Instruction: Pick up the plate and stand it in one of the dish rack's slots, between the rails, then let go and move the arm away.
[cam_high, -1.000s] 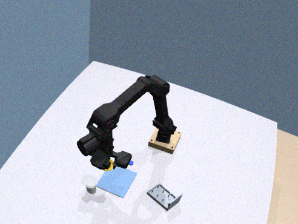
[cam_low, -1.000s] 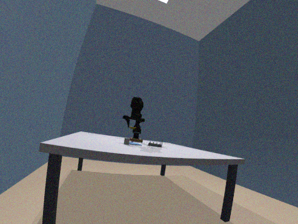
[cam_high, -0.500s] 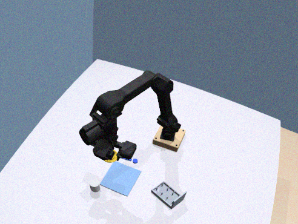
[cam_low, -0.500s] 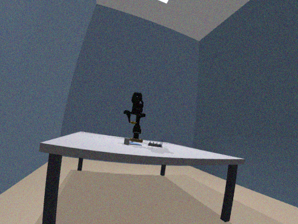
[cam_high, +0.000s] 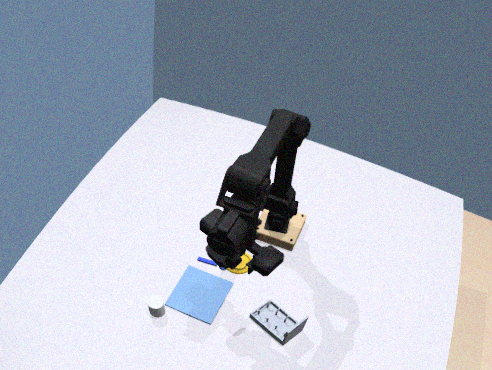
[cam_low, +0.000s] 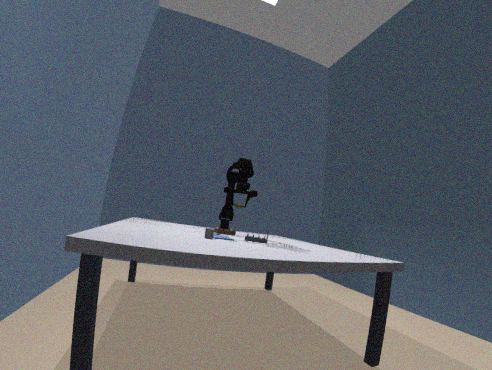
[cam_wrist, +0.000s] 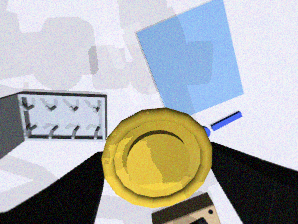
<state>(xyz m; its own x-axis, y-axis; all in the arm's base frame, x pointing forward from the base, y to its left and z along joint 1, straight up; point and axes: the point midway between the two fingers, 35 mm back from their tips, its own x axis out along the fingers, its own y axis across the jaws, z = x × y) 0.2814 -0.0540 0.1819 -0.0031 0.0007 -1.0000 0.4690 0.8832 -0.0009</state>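
Now: gripper tip 4 cm short of the grey dish rack, 12 cm to the right of it and 16 cm above it. Round my gripper tip: yellow plate 1 cm above; blue spoon 11 cm behind, 8 cm to the right, 18 cm below; blue mat 9 cm to the right, 18 cm below.
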